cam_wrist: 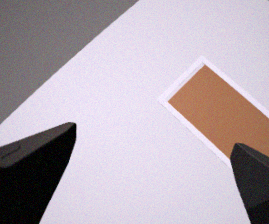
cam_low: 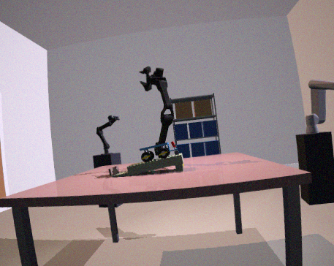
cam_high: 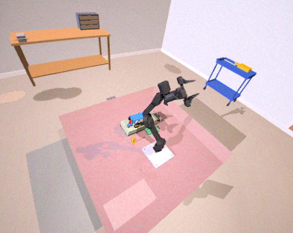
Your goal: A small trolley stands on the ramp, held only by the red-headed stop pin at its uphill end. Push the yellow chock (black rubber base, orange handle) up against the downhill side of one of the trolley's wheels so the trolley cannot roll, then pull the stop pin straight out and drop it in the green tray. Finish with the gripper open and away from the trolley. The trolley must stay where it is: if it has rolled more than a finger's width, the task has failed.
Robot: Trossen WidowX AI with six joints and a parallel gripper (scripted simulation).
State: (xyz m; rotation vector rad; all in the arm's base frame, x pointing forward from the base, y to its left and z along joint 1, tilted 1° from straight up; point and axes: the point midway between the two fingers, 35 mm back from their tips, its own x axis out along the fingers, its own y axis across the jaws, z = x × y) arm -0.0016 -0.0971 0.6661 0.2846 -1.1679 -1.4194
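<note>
Right now the yellow chock is 68 cm below my gripper tip, 29 cm to the left of it and 20 cm ahead of it. Round my gripper tip: stop pin: 57 cm below, 31 cm ahead, 29 cm to the left; then pale green ramp: 65 cm below, 35 cm ahead, 18 cm to the left; then blue-topped trolley: 59 cm below, 35 cm ahead, 18 cm to the left.
</note>
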